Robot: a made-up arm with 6 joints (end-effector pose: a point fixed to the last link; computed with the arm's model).
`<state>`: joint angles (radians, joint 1 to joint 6).
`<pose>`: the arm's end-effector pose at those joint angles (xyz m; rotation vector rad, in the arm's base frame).
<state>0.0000 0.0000 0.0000 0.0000 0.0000 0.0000</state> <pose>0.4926 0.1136 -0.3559 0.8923 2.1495 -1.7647</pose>
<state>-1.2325 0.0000 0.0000 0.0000 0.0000 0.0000</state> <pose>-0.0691 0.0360 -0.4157 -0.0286 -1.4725 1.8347</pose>
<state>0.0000 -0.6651 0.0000 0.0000 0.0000 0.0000</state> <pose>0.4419 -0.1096 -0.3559 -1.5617 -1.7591 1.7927</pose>
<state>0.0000 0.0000 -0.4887 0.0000 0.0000 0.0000</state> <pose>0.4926 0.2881 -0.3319 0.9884 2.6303 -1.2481</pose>
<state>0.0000 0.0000 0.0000 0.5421 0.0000 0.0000</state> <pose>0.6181 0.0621 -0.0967 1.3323 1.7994 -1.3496</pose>
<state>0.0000 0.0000 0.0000 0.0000 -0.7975 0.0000</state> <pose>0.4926 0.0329 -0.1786 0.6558 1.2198 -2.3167</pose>
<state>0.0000 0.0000 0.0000 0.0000 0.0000 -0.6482</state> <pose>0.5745 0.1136 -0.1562 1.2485 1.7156 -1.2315</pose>
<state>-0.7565 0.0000 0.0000 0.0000 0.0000 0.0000</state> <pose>0.1554 0.0454 -0.4758 -0.3662 -1.8655 1.9700</pose>
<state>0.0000 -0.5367 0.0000 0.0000 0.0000 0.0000</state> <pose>0.4631 -0.0699 -0.3559 -1.4796 -1.8992 1.8490</pose>
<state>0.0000 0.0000 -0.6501 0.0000 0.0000 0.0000</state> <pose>0.4926 0.3406 -0.3058 1.0098 2.7670 -1.0489</pose>
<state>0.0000 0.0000 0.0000 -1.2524 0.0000 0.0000</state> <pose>-0.1306 0.1226 -0.5032 0.5192 -1.8547 1.8037</pose>
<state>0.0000 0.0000 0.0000 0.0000 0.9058 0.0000</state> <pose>0.4926 0.3238 -0.4191 -0.9881 -2.8312 0.6764</pose>
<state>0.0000 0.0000 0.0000 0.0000 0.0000 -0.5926</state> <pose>0.5727 0.1136 -0.1749 1.2248 1.7551 -1.2772</pose>
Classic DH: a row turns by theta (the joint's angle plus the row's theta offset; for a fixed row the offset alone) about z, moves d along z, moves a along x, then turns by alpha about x. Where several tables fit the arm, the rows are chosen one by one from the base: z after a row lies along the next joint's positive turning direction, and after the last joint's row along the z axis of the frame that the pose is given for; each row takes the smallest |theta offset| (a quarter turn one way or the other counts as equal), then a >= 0, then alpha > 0; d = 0 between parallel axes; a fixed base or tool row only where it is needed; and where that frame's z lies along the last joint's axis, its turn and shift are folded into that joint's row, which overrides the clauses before.
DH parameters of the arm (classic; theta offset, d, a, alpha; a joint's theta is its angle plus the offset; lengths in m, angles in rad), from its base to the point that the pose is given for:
base (fixed): 0.1104 0.0401 0.1751 1.321
joint 1: 0 -0.0609 -0.0235 -1.321
joint 2: 1.4604 -0.019 0.0774 -1.5708
joint 3: 1.3579 0.0686 -0.0126 -1.6065
joint 4: 0 -0.0905 0.2138 -1.5351
joint 5: -0.2129 0.1639 -0.0374 -1.5708
joint 6: -0.8963 -0.1319 0.3387 -2.8097
tool (fixed): -1.8646 0.0404 0 0

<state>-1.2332 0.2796 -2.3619 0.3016 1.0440 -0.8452</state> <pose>0.3835 0.2740 -0.3976 -1.7128 0.3339 -0.7764</pose>
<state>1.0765 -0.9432 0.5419 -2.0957 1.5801 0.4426</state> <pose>0.0525 0.7604 -0.1614 -0.1397 -1.4675 -0.5720</pose>
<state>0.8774 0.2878 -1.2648 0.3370 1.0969 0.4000</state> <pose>0.0832 0.6263 0.2831 -0.6846 2.3994 1.2746</pose>
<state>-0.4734 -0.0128 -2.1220 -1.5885 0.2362 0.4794</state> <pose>-0.2796 0.4905 0.3343 1.6906 -2.2961 -0.9385</pose>
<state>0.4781 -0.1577 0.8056 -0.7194 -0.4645 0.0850</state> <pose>0.3189 -0.2283 -0.2484 0.4987 0.8715 -2.9653</pose>
